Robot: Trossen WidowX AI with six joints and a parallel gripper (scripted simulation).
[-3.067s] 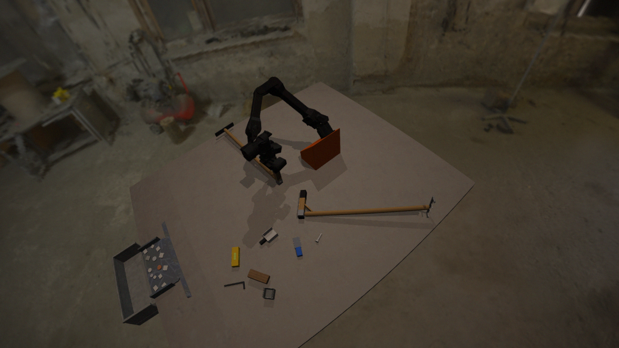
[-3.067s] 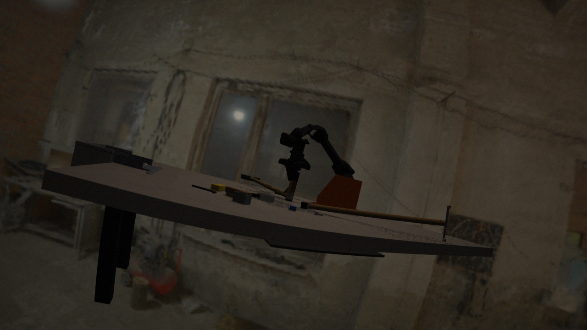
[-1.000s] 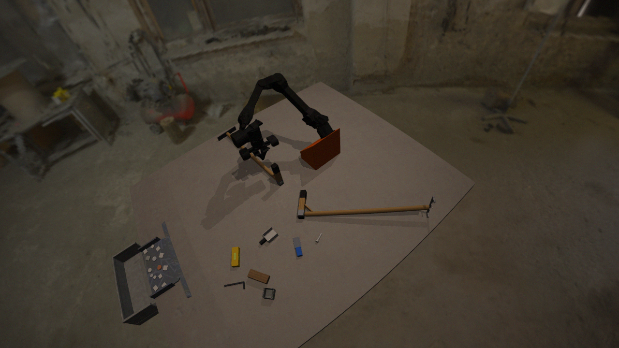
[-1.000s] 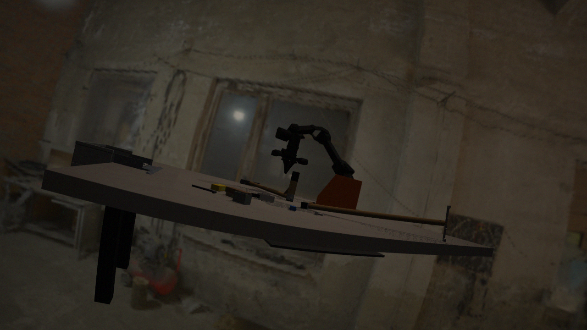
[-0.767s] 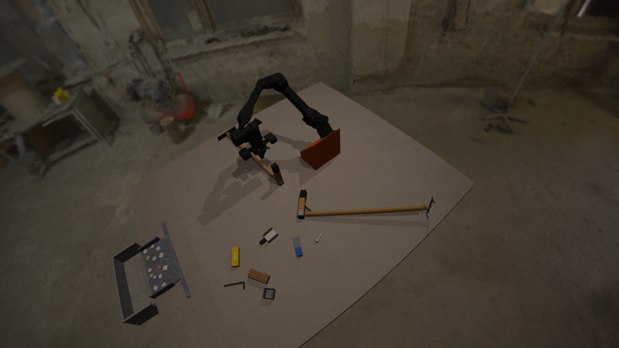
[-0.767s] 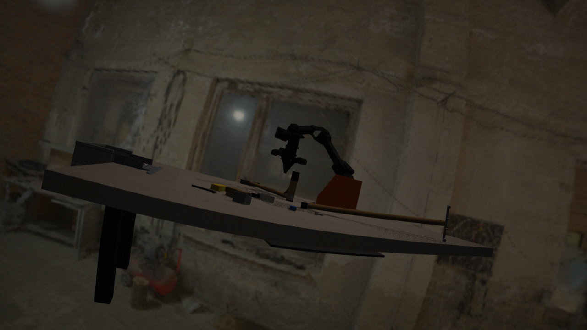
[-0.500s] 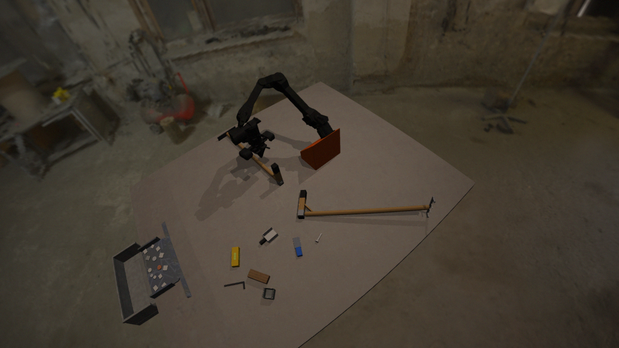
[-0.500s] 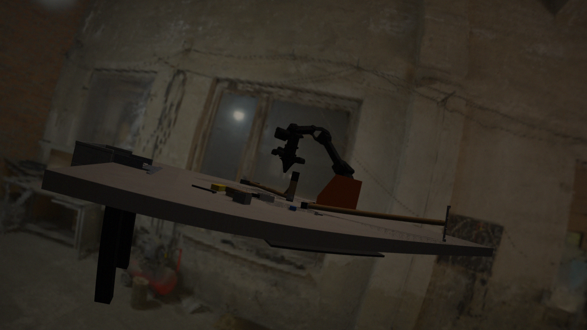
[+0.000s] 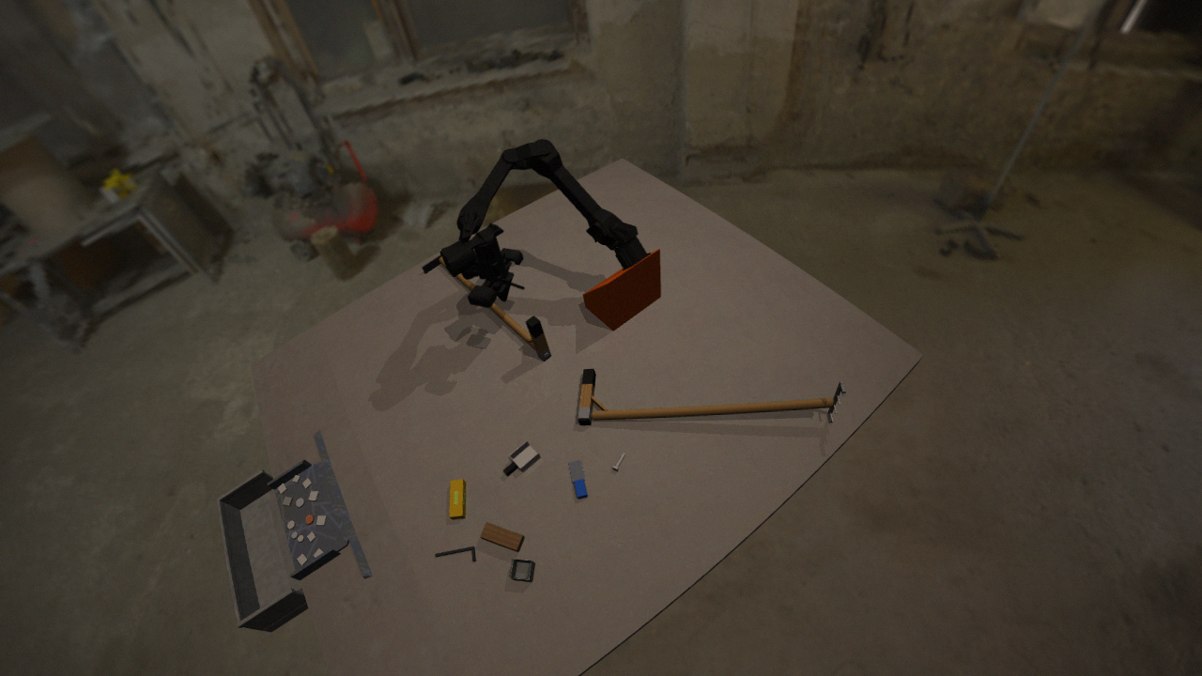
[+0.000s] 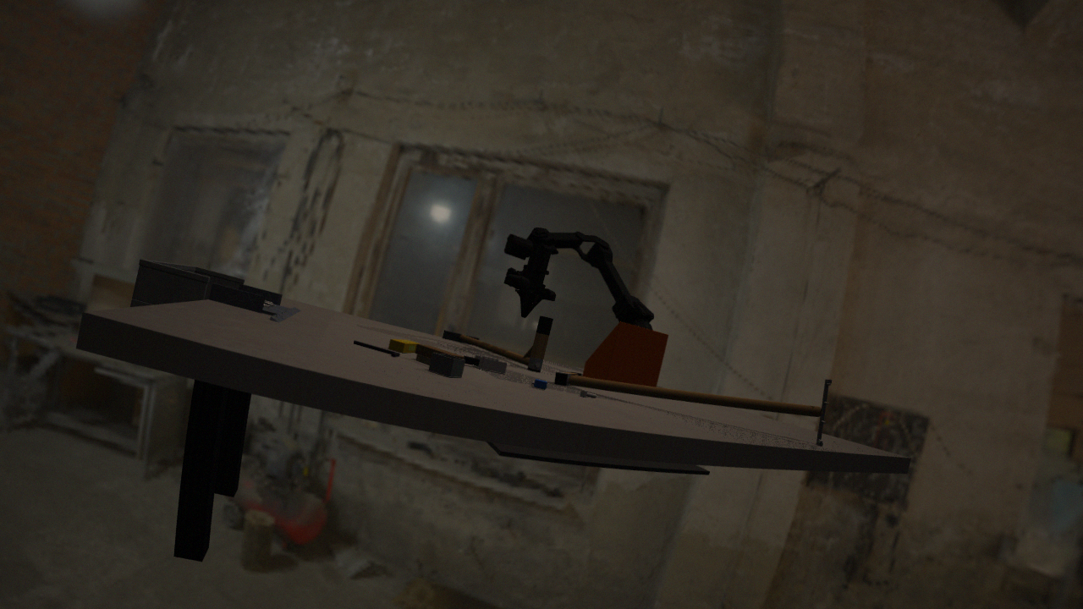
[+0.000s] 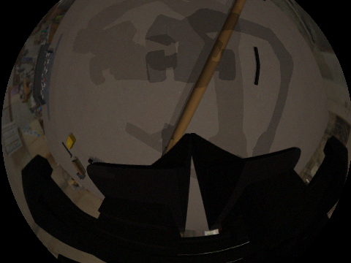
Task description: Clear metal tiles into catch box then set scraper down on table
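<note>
The wooden-shafted scraper lies 160 mm to the right of my gripper tip and 70 mm below it. The rest, counted from my gripper tip: yellow block: 380 mm ahead, 310 mm to the left, 120 mm below; long-handled tool: 510 mm to the left, 200 mm behind, 90 mm below; blue piece: 450 mm to the left, 140 mm ahead, 130 mm below.
</note>
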